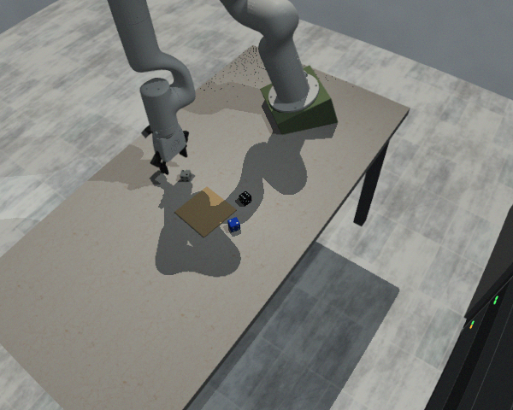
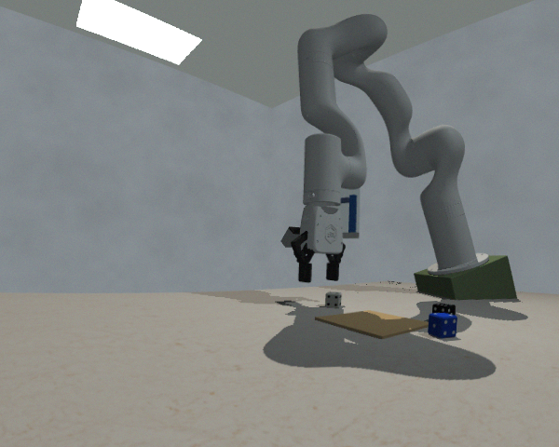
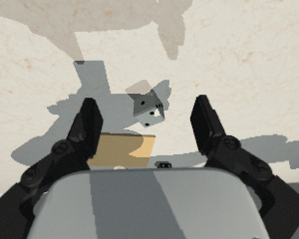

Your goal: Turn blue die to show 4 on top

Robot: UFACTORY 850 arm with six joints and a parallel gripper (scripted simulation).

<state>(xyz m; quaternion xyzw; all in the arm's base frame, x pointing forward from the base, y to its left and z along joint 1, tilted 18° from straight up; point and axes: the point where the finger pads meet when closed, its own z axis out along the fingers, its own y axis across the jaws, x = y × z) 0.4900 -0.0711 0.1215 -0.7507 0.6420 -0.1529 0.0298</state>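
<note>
The white die is 1 cm behind my hand, 4 cm to the left of it and 5 cm below it. From my hand the other things lie so: black die (7 cm behind, 25 cm to the left, 5 cm below); then blue die (2 cm ahead, 30 cm to the left, 5 cm below); then tan mat (4 cm ahead, 19 cm to the left, 6 cm below).
</note>
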